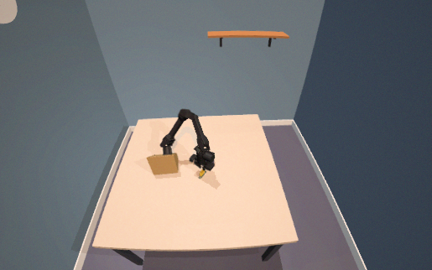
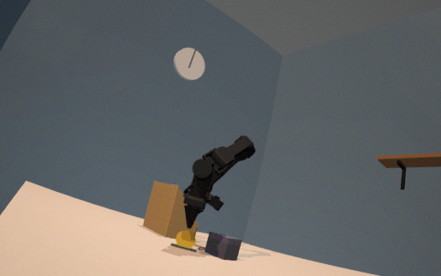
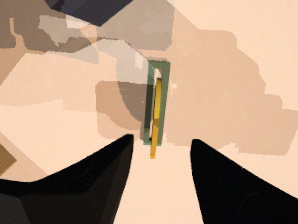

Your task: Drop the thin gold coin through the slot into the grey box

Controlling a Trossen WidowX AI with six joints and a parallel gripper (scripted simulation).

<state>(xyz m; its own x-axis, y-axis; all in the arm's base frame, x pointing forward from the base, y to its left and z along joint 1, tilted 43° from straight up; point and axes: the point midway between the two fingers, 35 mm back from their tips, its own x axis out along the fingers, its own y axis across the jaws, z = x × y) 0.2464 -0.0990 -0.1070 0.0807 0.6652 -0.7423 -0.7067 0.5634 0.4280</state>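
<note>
Right now my gripper tip is 4 cm above the thin gold coin.
</note>
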